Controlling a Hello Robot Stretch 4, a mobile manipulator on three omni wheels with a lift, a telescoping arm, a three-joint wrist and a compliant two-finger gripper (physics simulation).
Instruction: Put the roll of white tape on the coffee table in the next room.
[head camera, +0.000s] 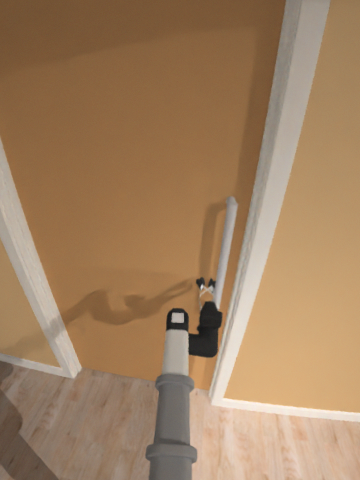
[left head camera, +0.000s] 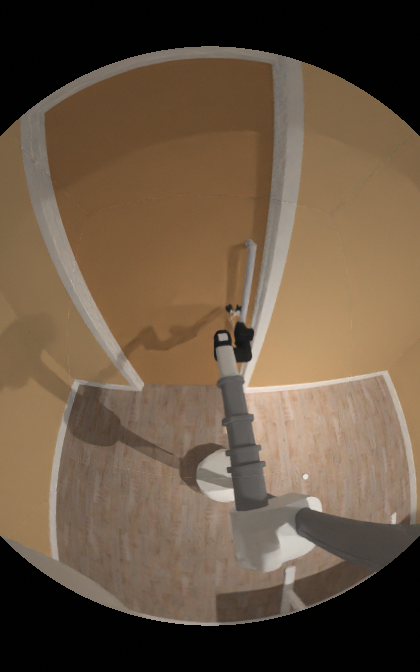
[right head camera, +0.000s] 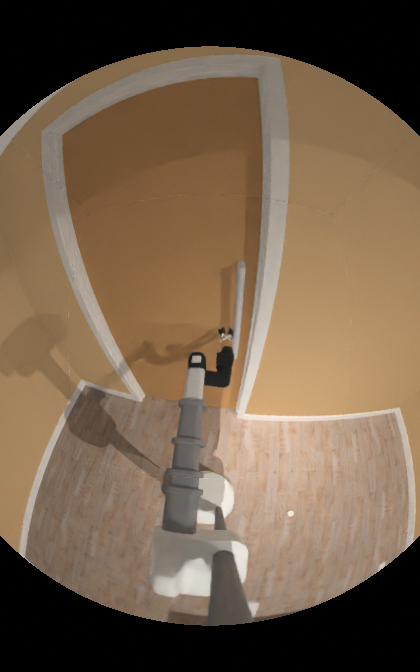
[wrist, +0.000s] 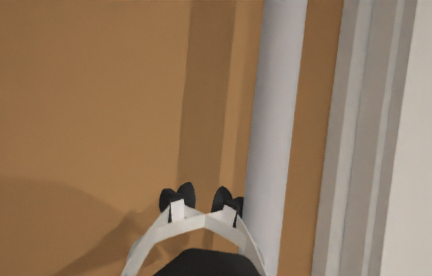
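Pixels of known places: gripper, between the fingertips: (head camera: 206, 279) (right head camera: 226, 328) (wrist: 204, 199); robot's base, origin of its link: (right head camera: 204, 496).
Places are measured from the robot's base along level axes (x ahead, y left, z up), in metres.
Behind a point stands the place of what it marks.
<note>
A closed orange-brown door (head camera: 130, 175) @[x 0.837, y 0.190, z 1.335 m] (left head camera: 160, 260) (right head camera: 160, 260) @[x 0.837, y 0.192, z 1.285 m] (wrist: 90, 100) @[x 0.821, y 0.033, z 1.033 m] fills the space ahead. A long, grey, upright bar handle (head camera: 227, 250) @[x 0.721, y -0.149, z 1.128 m] (left head camera: 249, 280) (right head camera: 239, 305) @[x 0.721, y -0.147, z 1.123 m] (wrist: 275, 125) @[x 0.720, y -0.143, z 1.024 m] is near its right edge. My gripper (head camera: 206, 283) @[x 0.780, y -0.098, z 0.948 m] (left head camera: 233, 308) (right head camera: 226, 331) @[x 0.780, y -0.098, z 0.948 m] (wrist: 204, 199) @[x 0.780, y -0.098, z 0.948 m] is partly open and empty, in front of the door and just left of the handle. Its right fingertip appears right beside the bar; whether they touch I cannot tell. The roll of white tape and the coffee table are not recognisable in these views.
The white door frame (head camera: 272, 200) @[x 0.706, y -0.251, z 1.316 m] (left head camera: 288, 150) (right head camera: 275, 150) @[x 0.708, y -0.240, z 1.717 m] (wrist: 370, 125) @[x 0.737, y -0.223, z 1.032 m] stands close to the right of the handle. Tan walls (head camera: 320, 250) @[x 0.699, y -0.450, z 1.159 m] (left head camera: 345, 280) flank it. A tiny white round spot (left head camera: 305, 476) (right head camera: 290, 513) @[x -0.193, y -0.655, z -0.003 m] is on the wooden floor (left head camera: 350, 440) (right head camera: 340, 460) @[x 0.176, y -1.191, z -0.027 m], right of my base.
</note>
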